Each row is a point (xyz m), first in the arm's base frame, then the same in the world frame.
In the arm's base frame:
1: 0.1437 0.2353 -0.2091
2: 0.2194 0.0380 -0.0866
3: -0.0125 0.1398 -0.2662
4: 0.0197 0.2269 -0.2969
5: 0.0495 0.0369 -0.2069
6: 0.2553 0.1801 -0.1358
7: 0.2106 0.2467 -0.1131
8: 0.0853 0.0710 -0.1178
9: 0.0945 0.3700 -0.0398
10: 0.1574 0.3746 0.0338
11: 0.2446 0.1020 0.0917
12: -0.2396 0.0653 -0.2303
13: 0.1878 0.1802 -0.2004
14: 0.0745 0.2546 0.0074
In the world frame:
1: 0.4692 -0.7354 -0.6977
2: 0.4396 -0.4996 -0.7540
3: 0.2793 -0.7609 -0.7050
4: 0.3474 -0.8230 -0.6724
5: 0.2791 -0.6278 -0.7205
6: 0.5387 -0.6092 -0.7089
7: 0.5532 -0.6768 -0.7555
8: 0.3521 -0.6055 -0.7880
9: 0.5644 -0.8086 -0.8842
10: 0.6348 -0.7544 -0.9230
11: 0.5489 -0.4757 -0.9090
12: 0.0769 -0.8078 -0.8286
13: 0.4704 -0.6664 -0.6806
14: 0.4927 -0.7123 -0.9234

